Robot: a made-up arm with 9 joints.
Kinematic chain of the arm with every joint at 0, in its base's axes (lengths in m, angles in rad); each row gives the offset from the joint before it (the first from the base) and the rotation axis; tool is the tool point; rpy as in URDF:
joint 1: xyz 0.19 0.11 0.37 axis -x
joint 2: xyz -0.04 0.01 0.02 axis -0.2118 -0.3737 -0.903
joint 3: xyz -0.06 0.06 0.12 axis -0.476 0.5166 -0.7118
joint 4: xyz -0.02 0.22 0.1 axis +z
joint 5: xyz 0.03 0 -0.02 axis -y
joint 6: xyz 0.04 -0.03 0 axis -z
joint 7: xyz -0.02 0 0.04 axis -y
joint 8: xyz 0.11 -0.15 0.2 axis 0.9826 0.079 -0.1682
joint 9: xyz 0 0.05 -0.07 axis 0.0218 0.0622 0.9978
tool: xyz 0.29 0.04 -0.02 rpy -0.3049 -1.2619 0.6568
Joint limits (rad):
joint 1: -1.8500..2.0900
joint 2: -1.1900..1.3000
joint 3: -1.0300..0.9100
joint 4: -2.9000..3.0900
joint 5: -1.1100..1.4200
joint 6: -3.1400..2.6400
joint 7: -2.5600..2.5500
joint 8: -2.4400..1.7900
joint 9: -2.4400..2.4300
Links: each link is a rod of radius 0.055 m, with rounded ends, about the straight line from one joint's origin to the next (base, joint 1, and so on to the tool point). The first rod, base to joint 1, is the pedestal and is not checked.
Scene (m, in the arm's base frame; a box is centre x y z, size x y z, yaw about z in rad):
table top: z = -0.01
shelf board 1: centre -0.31 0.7 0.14 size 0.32 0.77 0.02 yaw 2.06
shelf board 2: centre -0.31 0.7 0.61 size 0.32 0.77 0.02 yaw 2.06
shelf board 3: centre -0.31 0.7 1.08 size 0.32 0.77 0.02 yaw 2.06
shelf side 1: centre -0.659 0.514 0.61 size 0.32 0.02 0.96 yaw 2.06
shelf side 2: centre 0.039 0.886 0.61 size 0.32 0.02 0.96 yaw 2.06
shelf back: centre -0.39 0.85 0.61 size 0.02 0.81 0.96 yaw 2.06
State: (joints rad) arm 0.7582 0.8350 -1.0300 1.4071 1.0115 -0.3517 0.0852 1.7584 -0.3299
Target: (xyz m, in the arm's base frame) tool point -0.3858 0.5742 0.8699
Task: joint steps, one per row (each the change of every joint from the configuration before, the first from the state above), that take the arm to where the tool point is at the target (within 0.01 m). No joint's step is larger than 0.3 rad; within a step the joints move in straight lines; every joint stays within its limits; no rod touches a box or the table.
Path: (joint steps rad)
1: 0.0718 0.0933 0.0000 -0.0147 0.1362 -0.0093 0.2323 0.0105 -0.0749
2: 0.0718 0.0933 0.0000 -0.0146 0.1361 -0.0092 0.2322 0.0106 -0.0749
3: 0.0718 0.0933 0.0000 -0.0147 0.1362 -0.0093 0.2323 0.0105 -0.0749
4: -0.1715 -0.2045 0.0035 0.0076 -0.0868 0.0619 -0.1642 -0.0136 0.1939
5: -0.1716 -0.2045 0.0034 0.0075 -0.0868 0.0619 -0.1642 -0.0136 0.1939
6: -0.1716 -0.2045 0.0035 0.0075 -0.0868 0.0619 -0.1642 -0.0136 0.1938
7: -0.0653 -0.0398 0.0097 0.0069 -0.2011 -0.0253 -0.1733 0.0204 0.0287
8: -0.0654 -0.0399 0.0098 0.0070 -0.2010 -0.0252 -0.1733 0.0204 0.0287

